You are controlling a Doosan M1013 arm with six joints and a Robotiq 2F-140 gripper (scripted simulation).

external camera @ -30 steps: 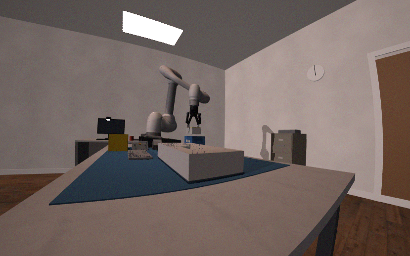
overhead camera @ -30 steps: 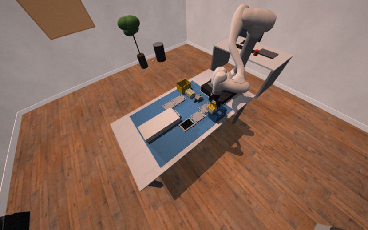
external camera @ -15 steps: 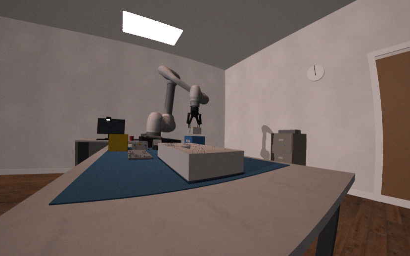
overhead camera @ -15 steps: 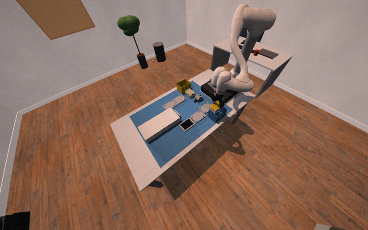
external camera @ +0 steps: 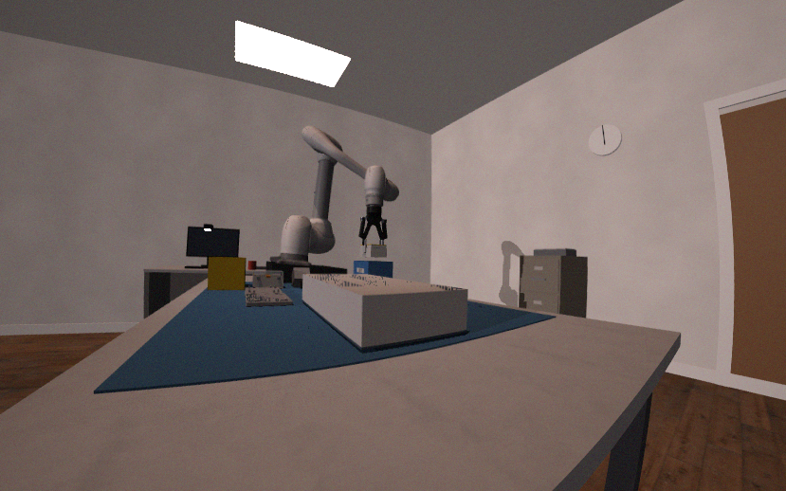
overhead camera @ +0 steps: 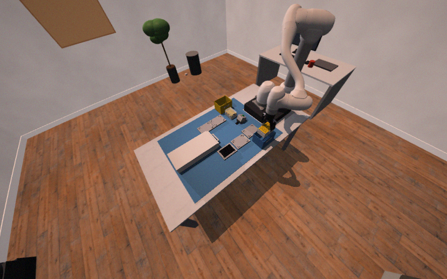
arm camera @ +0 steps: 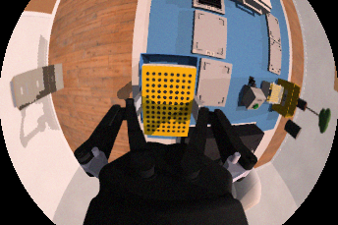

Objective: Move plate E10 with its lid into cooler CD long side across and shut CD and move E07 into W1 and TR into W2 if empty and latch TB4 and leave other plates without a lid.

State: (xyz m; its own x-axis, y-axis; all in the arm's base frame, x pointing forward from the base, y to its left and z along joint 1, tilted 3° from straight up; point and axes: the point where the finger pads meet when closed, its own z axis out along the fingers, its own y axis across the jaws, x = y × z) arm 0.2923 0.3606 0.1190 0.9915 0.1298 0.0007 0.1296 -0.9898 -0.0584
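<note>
My gripper is now 1 cm to the left of the yellow-topped tip rack, 1 cm past it and 1 cm above it. Round my hand: blue bin W2: 15 cm below; label N2: 48 cm to the right, 35 cm ahead, 18 cm below; black plate: 38 cm ahead, 17 cm below, 8 cm to the right.
</note>
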